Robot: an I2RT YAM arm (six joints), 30 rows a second.
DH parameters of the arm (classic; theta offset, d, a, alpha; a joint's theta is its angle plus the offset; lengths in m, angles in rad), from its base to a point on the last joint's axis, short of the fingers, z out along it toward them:
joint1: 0 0.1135 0.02 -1.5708
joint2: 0 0 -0.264 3.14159
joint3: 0.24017 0 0.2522 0
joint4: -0.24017 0 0.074 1.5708
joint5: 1.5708 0 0 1.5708
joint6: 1.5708 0.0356 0 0
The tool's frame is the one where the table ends.
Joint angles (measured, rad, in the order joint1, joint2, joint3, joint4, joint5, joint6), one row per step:
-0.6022 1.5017 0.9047 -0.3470 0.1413 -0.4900
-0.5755 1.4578 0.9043 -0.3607 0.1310 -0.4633
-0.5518 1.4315 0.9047 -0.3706 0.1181 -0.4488
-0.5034 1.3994 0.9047 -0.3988 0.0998 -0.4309
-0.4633 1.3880 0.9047 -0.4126 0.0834 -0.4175
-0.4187 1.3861 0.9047 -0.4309 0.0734 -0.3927
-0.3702 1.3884 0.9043 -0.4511 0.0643 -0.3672
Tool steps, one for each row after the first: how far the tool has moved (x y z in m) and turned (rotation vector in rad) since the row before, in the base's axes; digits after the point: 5 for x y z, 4 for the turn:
0.00035 0.00982 0.01122 0.0015 -0.0412 0.0117
0.00118 0.00807 0.00665 0.0061 -0.0259 0.0203
0.00253 0.01555 0.00670 0.0190 -0.0178 0.0459
0.00358 0.01175 0.00205 0.0193 -0.0088 0.0400
0.00407 0.01249 -0.00076 0.0271 0.0032 0.0314
0.00407 0.01350 -0.00208 0.0290 0.0108 0.0337

